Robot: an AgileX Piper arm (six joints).
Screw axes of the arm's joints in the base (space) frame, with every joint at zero. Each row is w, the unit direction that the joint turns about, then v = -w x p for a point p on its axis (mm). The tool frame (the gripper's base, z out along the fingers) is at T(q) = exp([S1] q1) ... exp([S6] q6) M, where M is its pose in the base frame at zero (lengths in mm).
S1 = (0, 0, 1, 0.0, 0.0, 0.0)
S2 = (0, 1, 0, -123.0, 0.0, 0.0)
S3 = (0, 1, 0, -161.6, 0.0, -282.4)
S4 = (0.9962, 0, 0.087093, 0.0, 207.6, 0.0)
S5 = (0, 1, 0, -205.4, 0.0, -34.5)
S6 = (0.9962, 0, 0.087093, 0.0, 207.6, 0.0)
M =
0.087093 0 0.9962 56.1
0 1 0 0.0
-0.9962 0 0.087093 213.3
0 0 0 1
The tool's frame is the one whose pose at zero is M.
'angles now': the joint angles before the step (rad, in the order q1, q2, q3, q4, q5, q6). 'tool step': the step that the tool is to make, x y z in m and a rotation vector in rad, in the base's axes. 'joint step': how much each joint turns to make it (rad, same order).
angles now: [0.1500, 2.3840, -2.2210, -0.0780, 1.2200, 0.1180]
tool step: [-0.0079, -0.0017, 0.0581, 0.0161, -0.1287, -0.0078]
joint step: [0.0000, -0.0933, -0.0394, -0.0060, 0.0037, 0.0081]
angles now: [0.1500, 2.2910, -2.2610, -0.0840, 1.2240, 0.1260]
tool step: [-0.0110, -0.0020, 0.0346, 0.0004, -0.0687, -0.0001]
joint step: [0.0011, -0.0701, 0.0002, -0.0100, 0.0019, 0.0001]
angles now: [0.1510, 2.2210, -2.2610, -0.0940, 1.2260, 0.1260]
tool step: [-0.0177, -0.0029, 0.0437, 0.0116, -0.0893, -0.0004]
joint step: [-0.0001, -0.0908, -0.0004, -0.0019, 0.0012, -0.0001]
